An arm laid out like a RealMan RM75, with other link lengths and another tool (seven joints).
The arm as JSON. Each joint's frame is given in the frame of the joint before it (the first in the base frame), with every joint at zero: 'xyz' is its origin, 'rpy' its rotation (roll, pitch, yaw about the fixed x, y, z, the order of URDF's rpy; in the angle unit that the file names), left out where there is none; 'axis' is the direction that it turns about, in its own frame. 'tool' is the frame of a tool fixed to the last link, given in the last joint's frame.
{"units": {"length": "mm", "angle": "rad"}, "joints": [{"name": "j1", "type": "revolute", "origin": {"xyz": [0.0, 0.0, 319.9]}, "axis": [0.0, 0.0, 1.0]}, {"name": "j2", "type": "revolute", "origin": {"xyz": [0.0, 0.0, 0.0], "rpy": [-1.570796, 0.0, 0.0]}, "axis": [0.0, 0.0, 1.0]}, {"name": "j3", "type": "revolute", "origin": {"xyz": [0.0, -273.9, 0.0], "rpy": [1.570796, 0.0, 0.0]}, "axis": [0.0, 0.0, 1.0]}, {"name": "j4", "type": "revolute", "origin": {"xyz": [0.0, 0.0, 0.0], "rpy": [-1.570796, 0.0, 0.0]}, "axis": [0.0, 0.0, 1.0]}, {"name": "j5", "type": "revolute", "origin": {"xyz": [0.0, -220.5, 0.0], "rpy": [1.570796, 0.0, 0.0]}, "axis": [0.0, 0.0, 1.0]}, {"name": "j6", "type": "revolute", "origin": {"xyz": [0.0, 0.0, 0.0], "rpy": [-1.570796, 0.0, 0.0]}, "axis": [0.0, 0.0, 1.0]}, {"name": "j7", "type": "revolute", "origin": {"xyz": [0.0, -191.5, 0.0], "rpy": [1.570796, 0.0, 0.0]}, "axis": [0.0, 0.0, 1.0]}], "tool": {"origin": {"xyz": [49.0, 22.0, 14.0], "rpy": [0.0, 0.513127, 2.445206]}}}
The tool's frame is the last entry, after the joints.
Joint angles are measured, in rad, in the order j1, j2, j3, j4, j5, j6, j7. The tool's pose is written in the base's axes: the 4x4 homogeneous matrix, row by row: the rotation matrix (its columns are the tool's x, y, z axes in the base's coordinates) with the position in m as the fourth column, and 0 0 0 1 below. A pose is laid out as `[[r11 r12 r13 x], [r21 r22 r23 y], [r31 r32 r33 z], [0 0 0 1]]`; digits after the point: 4 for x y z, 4 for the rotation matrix.
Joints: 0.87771 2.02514 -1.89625 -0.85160 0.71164 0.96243 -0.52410
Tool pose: [[-0.9374 -0.3482 -0.0035 0.2348], [-0.3440 0.9243 0.1652 0.3970], [-0.0543 0.1560 -0.9863 -0.0779], [0 0 0 1]]
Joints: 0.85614 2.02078 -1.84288 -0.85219 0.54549 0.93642 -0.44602
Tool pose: [[-0.9339 -0.3523 0.0614 0.2545], [-0.3214 0.9023 0.2874 0.4187], [-0.1566 0.2486 -0.9559 -0.0557], [0 0 0 1]]
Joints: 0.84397 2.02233 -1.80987 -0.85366 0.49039 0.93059 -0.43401
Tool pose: [[-0.9328 -0.3518 0.0778 0.2616], [-0.3100 0.8936 0.3247 0.4249], [-0.1837 0.2788 -0.9426 -0.0473], [0 0 0 1]]
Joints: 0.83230 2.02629 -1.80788 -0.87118 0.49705 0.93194 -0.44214
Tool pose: [[-0.9338 -0.3523 0.0631 0.2593], [-0.3156 0.8936 0.3192 0.4223], [-0.1688 0.2781 -0.9456 -0.0500], [0 0 0 1]]
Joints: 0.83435 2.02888 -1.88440 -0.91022 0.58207 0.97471 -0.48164
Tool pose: [[-0.9235 -0.3804 0.0495 0.2466], [-0.3619 0.9068 0.2160 0.4018], [-0.1271 0.1815 -0.9751 -0.0659], [0 0 0 1]]
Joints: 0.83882 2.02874 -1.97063 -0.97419 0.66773 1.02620 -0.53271
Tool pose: [[-0.8980 -0.4381 0.0401 0.2293], [-0.4334 0.8967 0.0906 0.3788], [-0.0756 0.0640 -0.9951 -0.0802], [0 0 0 1]]
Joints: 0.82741 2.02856 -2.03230 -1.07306 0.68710 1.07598 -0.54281
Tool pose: [[-0.8659 -0.4985 0.0411 0.2127], [-0.4984 0.8668 0.0133 0.3606], [-0.0422 -0.0089 -0.9991 -0.0869], [0 0 0 1]]
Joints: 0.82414 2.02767 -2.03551 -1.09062 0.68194 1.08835 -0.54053
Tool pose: [[-0.8622 -0.5046 0.0449 0.2110], [-0.5048 0.8632 0.0079 0.3587], [-0.0428 -0.0159 -0.9990 -0.0859], [0 0 0 1]]
